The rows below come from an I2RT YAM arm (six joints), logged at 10 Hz.
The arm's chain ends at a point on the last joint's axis. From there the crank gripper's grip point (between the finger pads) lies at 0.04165 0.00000 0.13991 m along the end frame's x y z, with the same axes.
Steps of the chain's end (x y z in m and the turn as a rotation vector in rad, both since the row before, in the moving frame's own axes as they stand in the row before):
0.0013 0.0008 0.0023 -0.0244 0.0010 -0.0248
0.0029 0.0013 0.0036 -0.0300 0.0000 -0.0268
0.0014 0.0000 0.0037 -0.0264 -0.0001 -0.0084
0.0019 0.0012 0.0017 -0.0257 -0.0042 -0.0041
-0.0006 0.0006 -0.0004 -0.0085 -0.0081 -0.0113
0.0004 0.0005 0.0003 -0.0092 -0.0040 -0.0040
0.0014 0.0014 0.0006 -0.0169 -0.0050 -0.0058
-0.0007 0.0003 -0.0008 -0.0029 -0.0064 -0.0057
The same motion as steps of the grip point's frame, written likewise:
0.0015 0.0032 0.0022 -0.0244 0.0010 -0.0248
0.0029 0.0044 0.0036 -0.0300 0.0000 -0.0268
0.0014 0.0033 0.0037 -0.0264 -0.0001 -0.0084
0.0013 0.0046 0.0018 -0.0257 -0.0042 -0.0041
-0.0017 0.0013 -0.0001 -0.0085 -0.0081 -0.0113
-0.0002 0.0016 0.0005 -0.0092 -0.0040 -0.0040
0.0007 0.0035 0.0008 -0.0169 -0.0050 -0.0058
-0.0016 0.0005 -0.0005 -0.0029 -0.0064 -0.0057

